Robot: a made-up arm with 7 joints. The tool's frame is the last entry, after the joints. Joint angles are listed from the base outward.
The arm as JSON. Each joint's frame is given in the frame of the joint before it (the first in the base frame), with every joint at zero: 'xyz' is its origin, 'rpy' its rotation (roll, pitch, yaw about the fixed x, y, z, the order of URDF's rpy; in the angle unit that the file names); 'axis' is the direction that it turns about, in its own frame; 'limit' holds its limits. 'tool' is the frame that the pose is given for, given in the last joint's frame.
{
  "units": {
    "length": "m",
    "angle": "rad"
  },
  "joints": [
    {
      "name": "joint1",
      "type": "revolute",
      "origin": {
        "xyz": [
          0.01,
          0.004,
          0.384
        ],
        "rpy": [
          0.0,
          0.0,
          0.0
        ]
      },
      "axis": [
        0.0,
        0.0,
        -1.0
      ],
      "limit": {
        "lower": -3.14,
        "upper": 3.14
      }
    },
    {
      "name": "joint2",
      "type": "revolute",
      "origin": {
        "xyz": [
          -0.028,
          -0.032,
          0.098
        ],
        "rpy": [
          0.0,
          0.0,
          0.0
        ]
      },
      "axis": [
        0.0,
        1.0,
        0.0
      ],
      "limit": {
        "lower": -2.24,
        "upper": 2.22
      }
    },
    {
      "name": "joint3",
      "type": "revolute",
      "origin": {
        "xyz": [
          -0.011,
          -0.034,
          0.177
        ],
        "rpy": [
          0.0,
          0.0,
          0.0
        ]
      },
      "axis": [
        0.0,
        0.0,
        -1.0
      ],
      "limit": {
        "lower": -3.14,
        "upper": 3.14
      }
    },
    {
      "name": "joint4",
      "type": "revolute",
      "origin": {
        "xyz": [
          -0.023,
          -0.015,
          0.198
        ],
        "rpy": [
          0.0,
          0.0,
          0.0
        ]
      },
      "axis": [
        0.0,
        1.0,
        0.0
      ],
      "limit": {
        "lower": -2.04,
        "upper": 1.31
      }
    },
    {
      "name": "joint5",
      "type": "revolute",
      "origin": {
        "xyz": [
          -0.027,
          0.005,
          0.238
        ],
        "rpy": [
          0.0,
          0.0,
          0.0
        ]
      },
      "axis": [
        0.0,
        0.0,
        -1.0
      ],
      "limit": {
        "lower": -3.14,
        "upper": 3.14
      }
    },
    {
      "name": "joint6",
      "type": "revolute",
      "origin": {
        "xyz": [
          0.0,
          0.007,
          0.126
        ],
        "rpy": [
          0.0,
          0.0,
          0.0
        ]
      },
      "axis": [
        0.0,
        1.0,
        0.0
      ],
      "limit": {
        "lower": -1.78,
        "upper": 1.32
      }
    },
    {
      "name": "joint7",
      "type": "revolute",
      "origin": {
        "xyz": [
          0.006,
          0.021,
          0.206
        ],
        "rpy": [
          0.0,
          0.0,
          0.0
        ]
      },
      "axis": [
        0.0,
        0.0,
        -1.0
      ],
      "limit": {
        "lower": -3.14,
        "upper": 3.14
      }
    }
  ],
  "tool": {
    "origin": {
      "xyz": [
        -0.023,
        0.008,
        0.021
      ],
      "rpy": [
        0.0,
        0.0,
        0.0
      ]
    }
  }
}
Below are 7 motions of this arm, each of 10 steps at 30 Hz.
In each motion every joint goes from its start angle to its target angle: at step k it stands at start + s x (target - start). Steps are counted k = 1, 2, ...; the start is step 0. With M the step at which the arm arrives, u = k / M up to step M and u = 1 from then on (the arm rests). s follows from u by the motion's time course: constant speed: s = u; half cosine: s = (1 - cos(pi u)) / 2; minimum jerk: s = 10 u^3 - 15 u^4 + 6 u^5.
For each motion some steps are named. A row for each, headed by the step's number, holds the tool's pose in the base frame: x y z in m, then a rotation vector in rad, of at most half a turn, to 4 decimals.
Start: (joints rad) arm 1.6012 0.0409 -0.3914 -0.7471 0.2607 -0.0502 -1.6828
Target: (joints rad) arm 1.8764 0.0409 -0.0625 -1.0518 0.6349 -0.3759 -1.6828
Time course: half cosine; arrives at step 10
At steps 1, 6, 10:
1: -0.2126 0.4406 1.2783 -0.7492 -0.1924 0.1671
6: -0.0114 0.5691 1.1580 -1.1479 -0.0909 -0.4432
10: 0.1294 0.5788 1.0865 -1.3643 0.0230 -0.7647

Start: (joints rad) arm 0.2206 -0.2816 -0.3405 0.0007 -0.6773 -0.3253 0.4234
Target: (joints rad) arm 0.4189 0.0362 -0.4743 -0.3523 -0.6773 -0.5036 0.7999
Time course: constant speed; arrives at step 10
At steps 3, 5, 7, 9, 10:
3: -0.4146 -0.0549 1.3595 0.1578 -0.5758 0.2814
5: -0.4024 -0.0688 1.3582 0.2191 -0.6071 0.1978
7: -0.3908 -0.0854 1.3543 0.2855 -0.6367 0.1125
9: -0.3803 -0.1043 1.3477 0.3565 -0.6648 0.0255
10: -0.3754 -0.1146 1.3432 0.3938 -0.6782 -0.0188

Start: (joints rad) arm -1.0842 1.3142 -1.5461 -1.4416 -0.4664 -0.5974 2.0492
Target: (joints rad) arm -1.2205 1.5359 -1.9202 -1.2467 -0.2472 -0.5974 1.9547
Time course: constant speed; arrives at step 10
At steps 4, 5, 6, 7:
4: 0.7521 0.0237 0.4691 0.7199 1.8499 -0.4862
5: 0.7547 0.0474 0.4432 0.6668 1.8878 -0.4950
6: 0.7557 0.0707 0.4169 0.6135 1.9244 -0.5031
7: 0.7550 0.0934 0.3903 0.5600 1.9599 -0.5106

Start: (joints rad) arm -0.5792 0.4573 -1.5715 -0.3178 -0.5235 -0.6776 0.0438
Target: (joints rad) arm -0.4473 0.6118 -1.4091 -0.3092 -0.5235 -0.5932 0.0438
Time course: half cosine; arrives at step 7
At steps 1, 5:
1: 0.5587 -0.1486 1.1995 1.4921 -0.0525 2.0803
5: 0.5809 -0.1755 1.1857 1.3615 -0.0232 1.8811

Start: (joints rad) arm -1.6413 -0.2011 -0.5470 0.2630 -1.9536 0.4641 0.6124
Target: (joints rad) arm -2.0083 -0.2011 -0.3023 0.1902 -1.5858 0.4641 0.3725
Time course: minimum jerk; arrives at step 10
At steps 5, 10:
5: 0.0648 -0.2320 1.4103 0.6300 0.4071 -2.6625
10: 0.0980 -0.2182 1.4095 0.6183 0.3902 -2.6803

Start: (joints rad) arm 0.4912 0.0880 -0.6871 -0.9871 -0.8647 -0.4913 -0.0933
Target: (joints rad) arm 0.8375 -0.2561 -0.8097 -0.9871 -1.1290 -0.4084 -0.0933
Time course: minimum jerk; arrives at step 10
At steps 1, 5, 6, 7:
1: -0.5451 -0.2472 1.0844 -0.0948 -1.3798 1.1197
5: -0.6455 -0.1286 1.0357 -0.3777 -1.3569 1.2263
6: -0.6747 -0.0777 1.0163 -0.4877 -1.3283 1.2647
7: -0.6956 -0.0323 0.9992 -0.5816 -1.2953 1.2961

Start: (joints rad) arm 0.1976 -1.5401 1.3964 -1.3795 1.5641 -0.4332 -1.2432
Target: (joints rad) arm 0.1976 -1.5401 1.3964 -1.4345 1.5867 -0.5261 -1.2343
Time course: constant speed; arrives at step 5
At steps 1, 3, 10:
1: -0.3641 0.6128 0.4799 -0.1962 1.7405 2.3116
3: -0.3525 0.6092 0.4872 -0.1877 1.6836 2.3156
10: -0.3412 0.6050 0.4945 -0.1803 1.6271 2.3181

